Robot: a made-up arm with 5 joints.
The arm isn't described. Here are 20 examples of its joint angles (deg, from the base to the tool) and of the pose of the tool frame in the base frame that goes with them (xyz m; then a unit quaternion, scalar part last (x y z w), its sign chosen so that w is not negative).
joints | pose
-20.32 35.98 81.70 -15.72 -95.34 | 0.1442 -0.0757 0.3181 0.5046 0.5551 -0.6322 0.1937
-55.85 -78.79 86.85 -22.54 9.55 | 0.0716 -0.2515 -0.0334 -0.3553 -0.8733 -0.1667 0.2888
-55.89 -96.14 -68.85 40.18 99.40 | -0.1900 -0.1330 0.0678 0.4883 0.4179 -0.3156 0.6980
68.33 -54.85 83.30 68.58 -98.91 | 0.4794 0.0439 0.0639 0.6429 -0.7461 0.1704 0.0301
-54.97 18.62 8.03 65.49 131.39 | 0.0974 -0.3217 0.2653 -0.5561 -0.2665 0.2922 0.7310
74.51 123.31 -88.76 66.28 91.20 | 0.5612 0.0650 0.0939 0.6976 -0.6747 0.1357 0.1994
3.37 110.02 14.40 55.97 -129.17 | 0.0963 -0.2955 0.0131 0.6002 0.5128 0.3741 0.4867
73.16 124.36 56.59 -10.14 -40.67 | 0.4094 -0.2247 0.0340 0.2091 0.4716 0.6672 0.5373
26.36 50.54 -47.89 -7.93 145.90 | 0.5202 -0.2719 0.0495 0.2187 -0.5122 0.4998 0.6633
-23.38 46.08 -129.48 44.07 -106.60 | 0.0551 -0.0066 0.0881 -0.6130 0.0927 -0.6562 0.4301
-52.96 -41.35 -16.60 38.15 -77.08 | -0.0452 -0.1321 0.1826 -0.8874 -0.2925 0.1638 0.3165
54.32 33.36 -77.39 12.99 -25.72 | 0.1843 -0.1176 -0.0113 -0.7404 -0.5299 -0.3743 0.1757
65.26 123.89 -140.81 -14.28 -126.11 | 0.3521 0.0714 -0.0668 0.6611 -0.3655 -0.2735 0.5954
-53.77 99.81 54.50 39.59 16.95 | 0.0045 -0.2769 0.2711 -0.2306 0.1602 0.0337 0.9592
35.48 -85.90 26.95 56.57 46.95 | 0.2735 -0.2654 -0.1703 0.2738 0.7975 0.5373 0.0150
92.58 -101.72 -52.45 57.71 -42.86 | 0.3672 -0.1428 0.2399 0.0589 0.8352 -0.3731 0.3998
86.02 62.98 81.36 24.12 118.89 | 0.2093 0.1101 0.3247 0.4405 0.4716 -0.7097 0.2826
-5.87 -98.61 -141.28 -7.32 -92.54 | 0.2618 -0.1268 0.2639 -0.7068 0.5554 0.2085 0.3853
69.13 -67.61 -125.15 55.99 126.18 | 0.3863 -0.2910 0.1952 -0.3743 0.1460 0.3546 0.8443
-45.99 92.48 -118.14 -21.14 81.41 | 0.3279 -0.1828 0.1264 0.3790 -0.7882 0.4309 0.2224
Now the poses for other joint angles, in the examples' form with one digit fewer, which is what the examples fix.
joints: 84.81 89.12 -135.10 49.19 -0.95
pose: 0.177 0.122 0.168 -0.872 -0.089 -0.275 0.395
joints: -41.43 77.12 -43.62 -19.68 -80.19
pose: -0.085 -0.176 0.033 -0.794 -0.429 -0.429 0.048
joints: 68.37 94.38 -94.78 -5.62 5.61
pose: 0.209 0.042 0.048 -0.568 -0.216 -0.631 0.482
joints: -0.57 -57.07 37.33 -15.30 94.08
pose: 0.219 -0.260 -0.165 0.403 0.716 0.532 0.208
